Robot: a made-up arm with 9 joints. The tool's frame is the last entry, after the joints.
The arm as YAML. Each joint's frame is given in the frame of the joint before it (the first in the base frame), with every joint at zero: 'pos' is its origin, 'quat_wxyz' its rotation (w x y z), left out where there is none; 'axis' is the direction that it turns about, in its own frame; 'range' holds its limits. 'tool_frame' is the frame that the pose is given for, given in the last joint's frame.
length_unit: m
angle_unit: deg
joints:
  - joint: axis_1
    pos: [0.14, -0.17, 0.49]
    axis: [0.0, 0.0, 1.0]
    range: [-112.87, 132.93]
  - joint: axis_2
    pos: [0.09, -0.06, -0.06]
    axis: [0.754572, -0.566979, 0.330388]
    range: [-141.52, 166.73]
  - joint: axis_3
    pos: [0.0, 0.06, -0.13]
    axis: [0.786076, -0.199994, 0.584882]
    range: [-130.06, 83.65]
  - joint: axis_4
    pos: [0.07, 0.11, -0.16]
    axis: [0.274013, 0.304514, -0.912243]
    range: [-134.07, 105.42]
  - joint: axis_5
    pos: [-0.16, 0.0, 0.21]
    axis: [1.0, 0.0, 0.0]
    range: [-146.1, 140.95]
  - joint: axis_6
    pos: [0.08, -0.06, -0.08]
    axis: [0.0, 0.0, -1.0]
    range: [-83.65, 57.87]
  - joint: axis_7
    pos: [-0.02, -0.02, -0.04]
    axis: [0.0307, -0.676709, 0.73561]
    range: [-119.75, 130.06]
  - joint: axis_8
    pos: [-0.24, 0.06, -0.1]
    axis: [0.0, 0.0, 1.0]
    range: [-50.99, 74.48]
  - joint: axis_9
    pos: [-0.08, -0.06, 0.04]
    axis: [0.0, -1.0, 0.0]
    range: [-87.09, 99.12]
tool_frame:
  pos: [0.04, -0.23, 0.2]
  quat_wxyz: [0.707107, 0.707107, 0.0, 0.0]
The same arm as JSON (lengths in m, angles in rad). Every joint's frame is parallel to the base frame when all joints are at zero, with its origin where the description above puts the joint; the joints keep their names.
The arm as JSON. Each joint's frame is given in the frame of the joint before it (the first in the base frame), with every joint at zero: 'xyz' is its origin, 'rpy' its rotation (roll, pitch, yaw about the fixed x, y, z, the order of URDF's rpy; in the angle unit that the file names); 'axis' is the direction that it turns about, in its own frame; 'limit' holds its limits. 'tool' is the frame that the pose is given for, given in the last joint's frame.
{"units": {"length": "m", "angle": "rad"}, "joints": [
  {"name": "axis_1", "type": "revolute", "origin": {"xyz": [0.14, -0.17, 0.49], "rpy": [0.0, 0.0, 0.0]}, "axis": [0.0, 0.0, 1.0], "limit": {"lower": -1.97, "upper": 2.3201}},
  {"name": "axis_2", "type": "revolute", "origin": {"xyz": [0.09, -0.06, -0.06], "rpy": [0.0, 0.0, 0.0]}, "axis": [0.754572, -0.566979, 0.330388], "limit": {"lower": -2.47, "upper": 2.91}},
  {"name": "axis_3", "type": "revolute", "origin": {"xyz": [0.0, 0.06, -0.13], "rpy": [0.0, 0.0, 0.0]}, "axis": [0.786076, -0.199994, 0.584882], "limit": {"lower": -2.27, "upper": 1.46}},
  {"name": "axis_4", "type": "revolute", "origin": {"xyz": [0.07, 0.11, -0.16], "rpy": [0.0, 0.0, 0.0]}, "axis": [0.274013, 0.304514, -0.912243], "limit": {"lower": -2.34, "upper": 1.8399}},
  {"name": "axis_5", "type": "revolute", "origin": {"xyz": [-0.16, 0.0, 0.21], "rpy": [0.0, 0.0, 0.0]}, "axis": [1.0, 0.0, 0.0], "limit": {"lower": -2.5499, "upper": 2.46}},
  {"name": "axis_6", "type": "revolute", "origin": {"xyz": [0.08, -0.06, -0.08], "rpy": [0.0, 0.0, 0.0]}, "axis": [0.0, 0.0, -1.0], "limit": {"lower": -1.46, "upper": 1.01}},
  {"name": "axis_7", "type": "revolute", "origin": {"xyz": [-0.02, -0.02, -0.04], "rpy": [0.0, 0.0, 0.0]}, "axis": [0.0307, -0.676709, 0.73561], "limit": {"lower": -2.09, "upper": 2.27}},
  {"name": "axis_8", "type": "revolute", "origin": {"xyz": [-0.24, 0.06, -0.1], "rpy": [0.0, 0.0, 0.0]}, "axis": [0.0, 0.0, 1.0], "limit": {"lower": -0.8899, "upper": 1.2999}},
  {"name": "axis_9", "type": "revolute", "origin": {"xyz": [-0.08, -0.06, 0.04], "rpy": [0.0, 0.0, 0.0]}, "axis": [0.0, -1.0, 0.0], "limit": {"lower": -1.52, "upper": 1.73}}
], "tool": {"origin": {"xyz": [0.04, -0.23, 0.2], "rpy": [1.5708, 0.0, 0.0]}}}

